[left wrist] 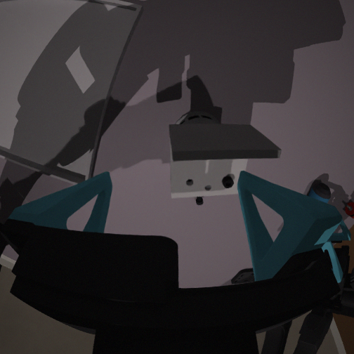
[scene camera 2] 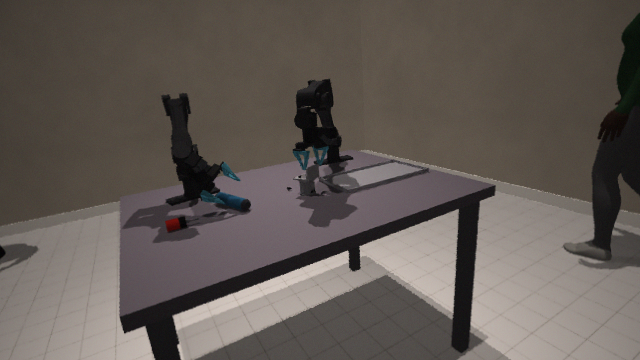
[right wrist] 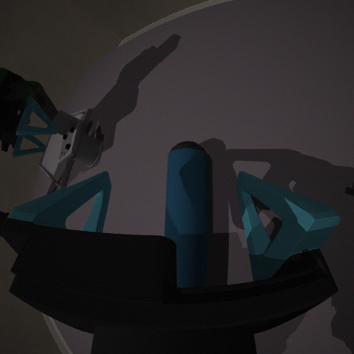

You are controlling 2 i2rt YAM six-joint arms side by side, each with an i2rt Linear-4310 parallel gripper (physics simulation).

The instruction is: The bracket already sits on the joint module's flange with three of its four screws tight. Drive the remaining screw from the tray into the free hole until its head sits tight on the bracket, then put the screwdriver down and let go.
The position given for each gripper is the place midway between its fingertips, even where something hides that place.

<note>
In view: the left gripper [left wrist: 174, 178], the right gripper [right wrist: 173, 178], a grey joint module [right wrist: 87, 150], a bracket [left wrist: 205, 153], a blue screwdriver [right wrist: 187, 205] and a grey tray [scene camera 2: 354, 179].
The right gripper shows as well in the left wrist view [left wrist: 331, 224]. The grey tray also shows in the left wrist view [left wrist: 62, 62] and in the right wrist view [right wrist: 50, 160].
</note>
